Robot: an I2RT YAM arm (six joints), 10 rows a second.
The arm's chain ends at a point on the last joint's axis. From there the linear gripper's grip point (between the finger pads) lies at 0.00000 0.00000 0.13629 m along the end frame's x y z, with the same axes.
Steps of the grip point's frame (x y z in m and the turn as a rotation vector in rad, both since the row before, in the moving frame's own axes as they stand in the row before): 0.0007 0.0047 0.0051 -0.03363 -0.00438 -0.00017; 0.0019 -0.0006 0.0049 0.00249 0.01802 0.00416; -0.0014 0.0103 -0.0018 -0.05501 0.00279 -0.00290; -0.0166 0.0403 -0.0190 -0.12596 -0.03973 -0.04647; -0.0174 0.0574 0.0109 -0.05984 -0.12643 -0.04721; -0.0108 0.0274 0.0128 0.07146 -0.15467 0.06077; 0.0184 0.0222 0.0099 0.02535 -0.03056 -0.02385; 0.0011 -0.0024 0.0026 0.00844 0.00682 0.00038
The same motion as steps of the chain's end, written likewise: 0.0013 0.0001 0.0052 -0.03363 -0.00438 -0.00017; -0.0006 -0.0003 0.0049 0.00249 0.01802 0.00416; -0.0018 0.0028 -0.0016 -0.05501 0.00279 -0.00290; -0.0116 0.0231 -0.0178 -0.12596 -0.03973 -0.04647; -0.0004 0.0489 0.0122 -0.05984 -0.12643 -0.04721; 0.0099 0.0377 0.0148 0.07146 -0.15467 0.06077; 0.0226 0.0256 0.0100 0.02535 -0.03056 -0.02385; 0.0002 -0.0012 0.0026 0.00844 0.00682 0.00038
